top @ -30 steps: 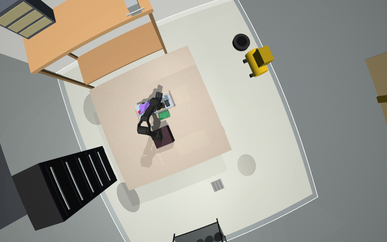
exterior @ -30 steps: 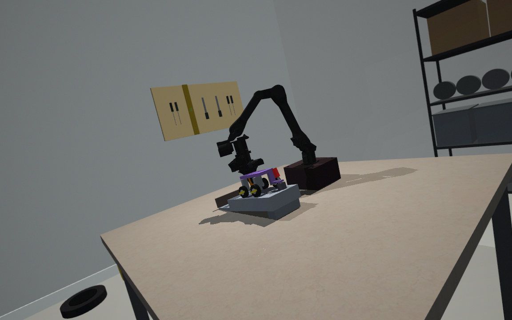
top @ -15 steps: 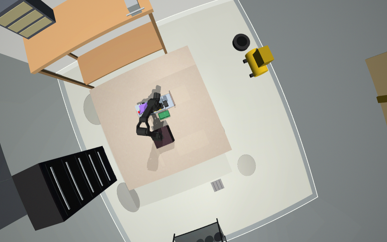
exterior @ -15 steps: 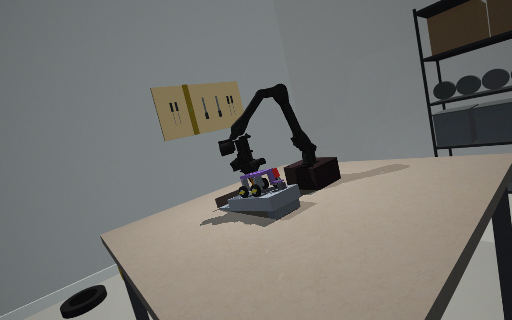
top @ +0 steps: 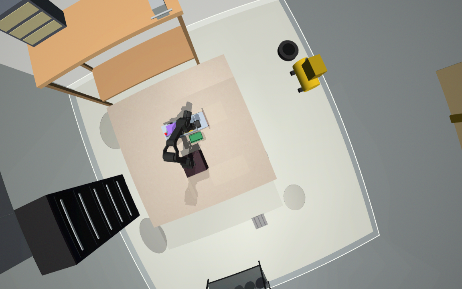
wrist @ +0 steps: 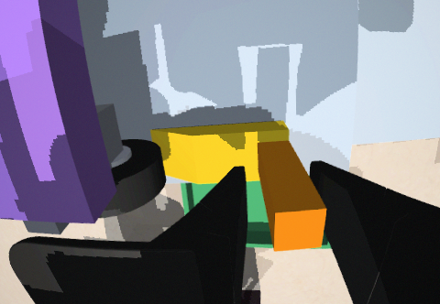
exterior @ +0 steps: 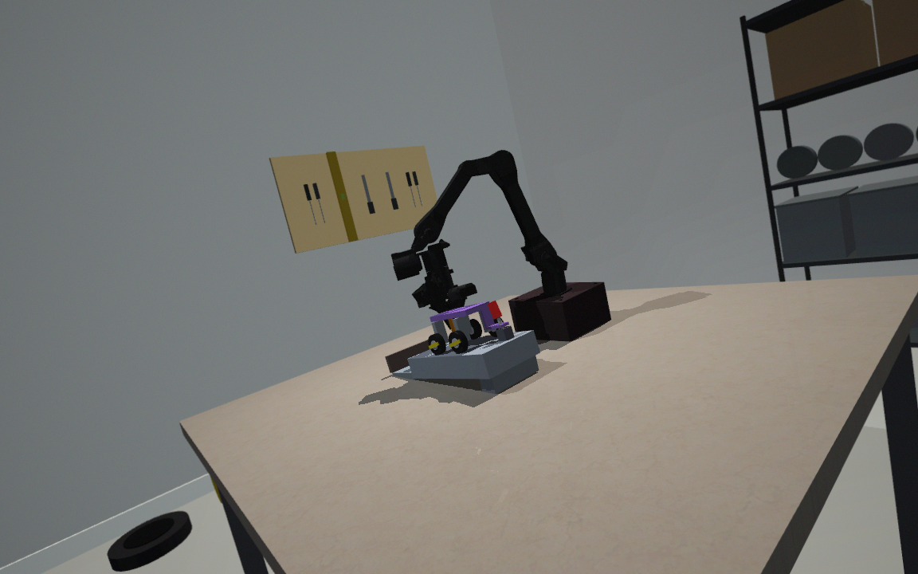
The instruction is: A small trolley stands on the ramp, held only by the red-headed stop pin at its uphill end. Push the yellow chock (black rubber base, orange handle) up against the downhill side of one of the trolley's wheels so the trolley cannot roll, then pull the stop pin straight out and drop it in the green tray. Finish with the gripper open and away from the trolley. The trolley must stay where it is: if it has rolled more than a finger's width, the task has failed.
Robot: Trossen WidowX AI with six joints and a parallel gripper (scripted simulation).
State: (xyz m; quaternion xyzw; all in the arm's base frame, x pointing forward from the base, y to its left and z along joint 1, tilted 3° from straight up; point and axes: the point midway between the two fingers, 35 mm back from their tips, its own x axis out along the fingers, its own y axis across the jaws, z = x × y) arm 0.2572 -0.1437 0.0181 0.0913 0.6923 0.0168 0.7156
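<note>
Now: the yellow chock 20 mm to the left of my gripper tip and 10 mm below it. From my gripper tip the other things lie so: grey ramp: 70 mm ahead, 100 mm to the left, 40 mm below; then purple trolley: 70 mm ahead, 110 mm to the left, 20 mm above; then green tray: 70 mm behind, 20 mm to the left, 100 mm below.
</note>
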